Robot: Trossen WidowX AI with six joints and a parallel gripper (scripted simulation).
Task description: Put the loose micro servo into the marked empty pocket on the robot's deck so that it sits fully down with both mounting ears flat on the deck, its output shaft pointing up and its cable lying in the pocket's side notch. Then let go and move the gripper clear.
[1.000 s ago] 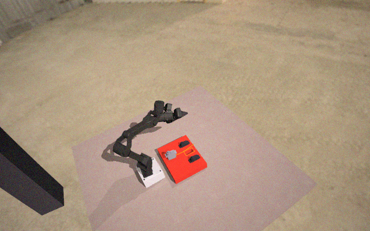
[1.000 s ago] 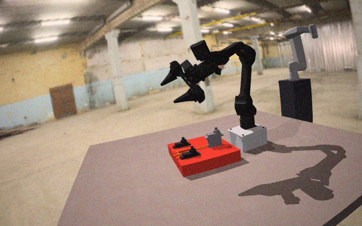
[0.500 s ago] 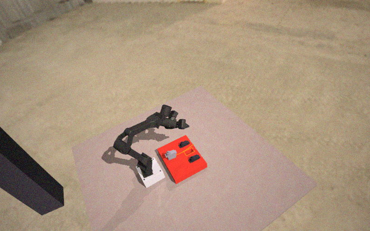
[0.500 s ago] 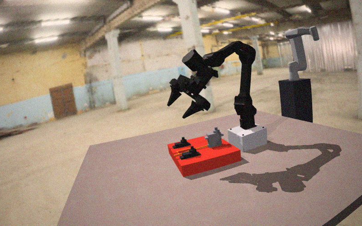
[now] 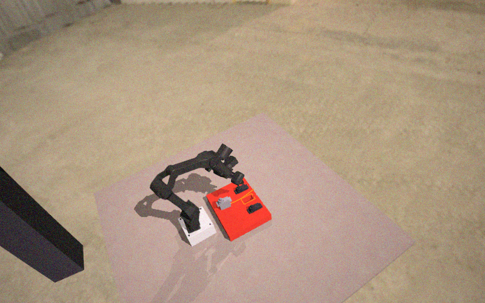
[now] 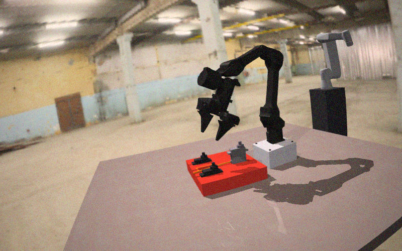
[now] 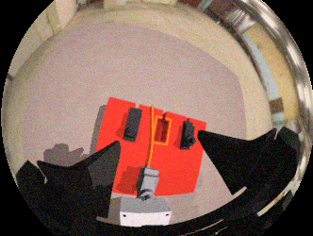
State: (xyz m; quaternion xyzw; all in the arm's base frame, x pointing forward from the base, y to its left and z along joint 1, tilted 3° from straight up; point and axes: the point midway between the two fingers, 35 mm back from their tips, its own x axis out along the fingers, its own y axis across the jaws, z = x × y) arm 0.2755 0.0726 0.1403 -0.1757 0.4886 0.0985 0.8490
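The red deck is 8 cm behind my gripper tip, 5 cm to the right of it and 15 cm below it.
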